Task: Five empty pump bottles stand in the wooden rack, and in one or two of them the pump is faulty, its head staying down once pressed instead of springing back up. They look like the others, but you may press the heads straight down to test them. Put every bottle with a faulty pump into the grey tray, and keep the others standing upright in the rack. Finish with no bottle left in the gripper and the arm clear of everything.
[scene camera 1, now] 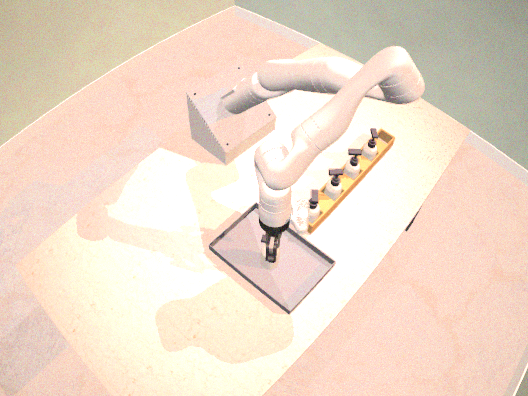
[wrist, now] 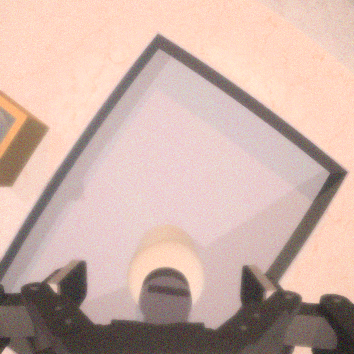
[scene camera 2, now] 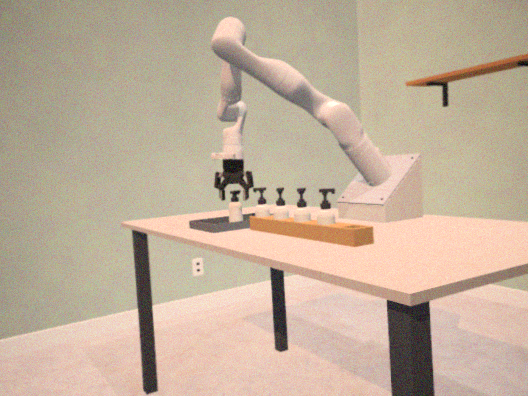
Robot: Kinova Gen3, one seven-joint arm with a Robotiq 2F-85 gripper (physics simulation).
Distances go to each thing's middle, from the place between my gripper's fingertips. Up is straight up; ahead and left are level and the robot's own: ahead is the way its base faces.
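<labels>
Grey tray (scene camera 2: pixel 221 224): 10 mm to the left of my hand, 10 mm behind it, 80 mm below it.
</labels>
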